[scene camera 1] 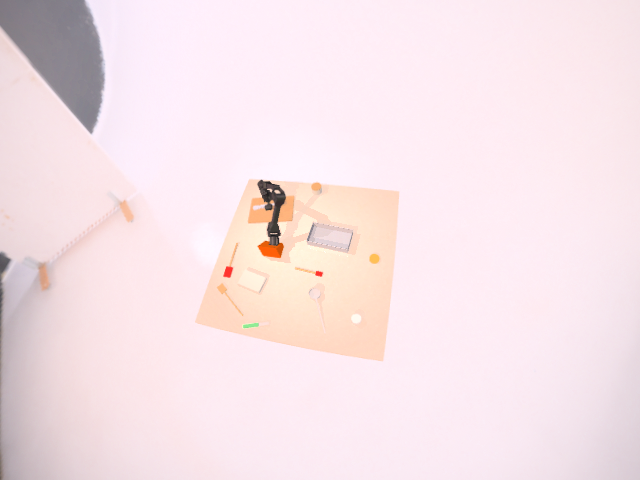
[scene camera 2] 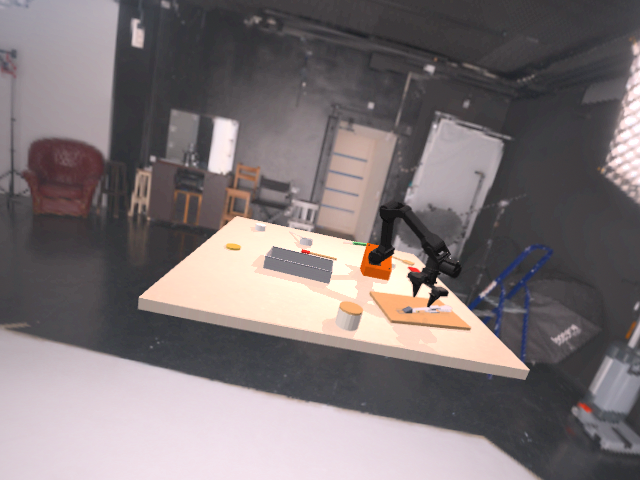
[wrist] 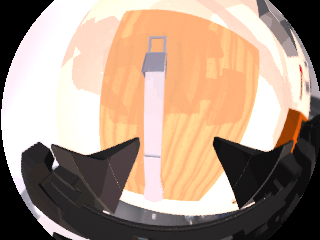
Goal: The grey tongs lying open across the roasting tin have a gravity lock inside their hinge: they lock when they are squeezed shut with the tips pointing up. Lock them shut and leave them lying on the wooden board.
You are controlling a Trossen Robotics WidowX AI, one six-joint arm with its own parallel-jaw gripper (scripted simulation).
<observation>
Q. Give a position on a wooden board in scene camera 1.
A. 259, 215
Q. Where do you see a grey roasting tin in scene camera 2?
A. At 278, 259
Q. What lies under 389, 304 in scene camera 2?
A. A wooden board.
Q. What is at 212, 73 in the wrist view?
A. A wooden board.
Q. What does the gripper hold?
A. Nothing.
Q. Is the gripper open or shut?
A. Open.
</observation>
